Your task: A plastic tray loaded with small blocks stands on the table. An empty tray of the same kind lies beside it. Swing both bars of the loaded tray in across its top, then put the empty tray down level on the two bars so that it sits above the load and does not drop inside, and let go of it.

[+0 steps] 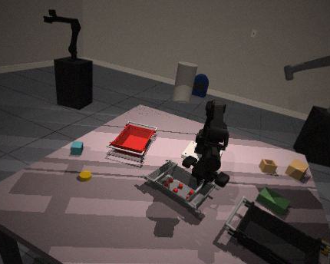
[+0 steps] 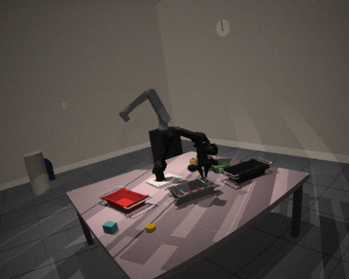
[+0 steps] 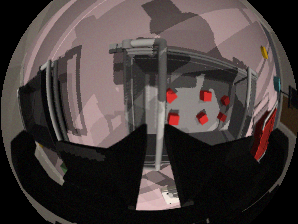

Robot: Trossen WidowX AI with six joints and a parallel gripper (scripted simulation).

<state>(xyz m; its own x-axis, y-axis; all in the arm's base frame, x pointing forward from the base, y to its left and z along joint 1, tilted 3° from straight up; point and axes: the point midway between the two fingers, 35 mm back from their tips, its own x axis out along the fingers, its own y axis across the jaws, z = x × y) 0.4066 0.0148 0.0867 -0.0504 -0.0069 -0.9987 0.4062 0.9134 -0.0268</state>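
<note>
The red tray lies 32 cm behind my gripper tip, 40 cm to the right of it and 4 cm below it. Round my gripper tip: teal cube 12 cm behind, 64 cm to the right, 7 cm below; then green block 12 cm behind, 35 cm to the left, 7 cm below.
</note>
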